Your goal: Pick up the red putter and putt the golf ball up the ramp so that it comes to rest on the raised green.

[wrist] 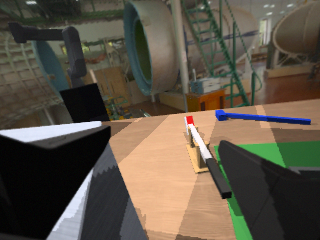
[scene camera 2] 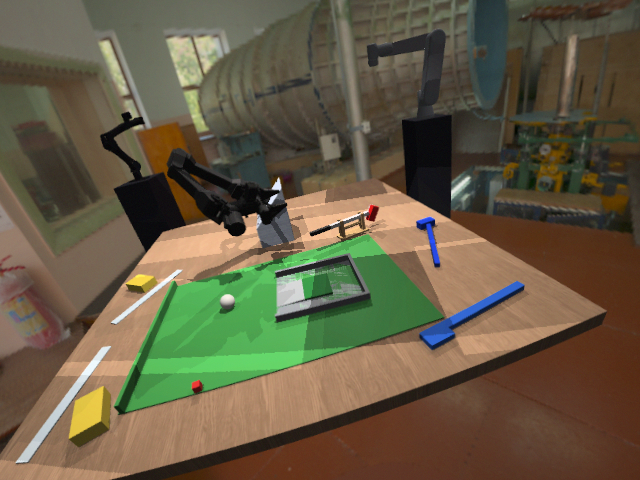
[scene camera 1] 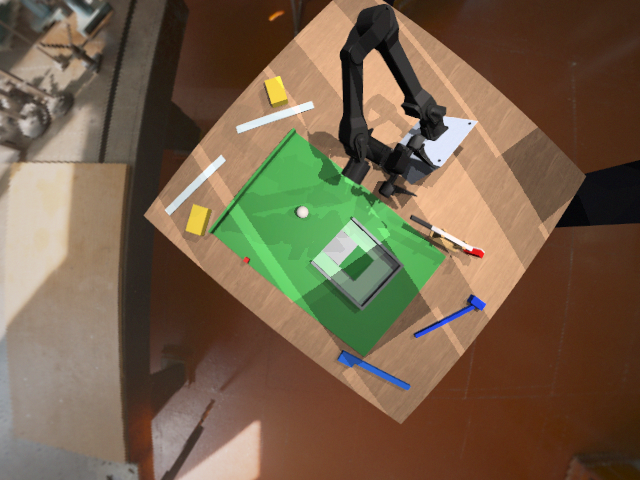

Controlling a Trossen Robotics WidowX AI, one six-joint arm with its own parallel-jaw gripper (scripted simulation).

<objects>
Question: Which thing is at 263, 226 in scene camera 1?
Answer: A green mat.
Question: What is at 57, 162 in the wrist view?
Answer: My gripper.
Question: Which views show my gripper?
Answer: The wrist view, scene camera 2 and scene camera 1: all of them.
</objects>
